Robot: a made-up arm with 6 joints. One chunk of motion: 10 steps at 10 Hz.
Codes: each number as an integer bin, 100 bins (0 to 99) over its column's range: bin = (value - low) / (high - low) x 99, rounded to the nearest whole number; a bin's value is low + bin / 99 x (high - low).
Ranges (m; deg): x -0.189..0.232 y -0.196..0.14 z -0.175..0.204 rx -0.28..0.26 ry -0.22..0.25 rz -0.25..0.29
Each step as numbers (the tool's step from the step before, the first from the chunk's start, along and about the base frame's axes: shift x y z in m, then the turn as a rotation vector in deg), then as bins.
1 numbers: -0.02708 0.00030 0.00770 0.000 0.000 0.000
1 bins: 38 58 48 51 46 46
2 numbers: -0.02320 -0.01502 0.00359 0.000 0.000 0.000
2 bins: 39 53 47 51 46 46
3 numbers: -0.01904 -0.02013 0.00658 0.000 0.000 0.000
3 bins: 40 52 47 51 46 46
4 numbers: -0.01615 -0.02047 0.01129 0.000 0.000 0.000
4 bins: 41 52 49 51 46 46
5 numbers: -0.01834 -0.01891 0.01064 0.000 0.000 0.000
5 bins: 40 52 48 51 46 46
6 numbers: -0.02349 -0.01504 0.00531 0.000 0.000 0.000
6 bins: 39 53 47 51 46 46
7 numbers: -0.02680 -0.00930 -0.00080 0.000 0.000 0.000
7 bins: 38 55 46 51 46 46
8 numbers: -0.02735 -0.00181 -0.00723 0.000 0.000 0.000
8 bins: 38 57 44 51 46 46
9 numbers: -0.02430 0.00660 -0.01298 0.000 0.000 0.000
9 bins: 39 60 42 51 46 46
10 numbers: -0.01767 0.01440 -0.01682 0.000 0.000 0.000
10 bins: 40 62 41 51 46 46
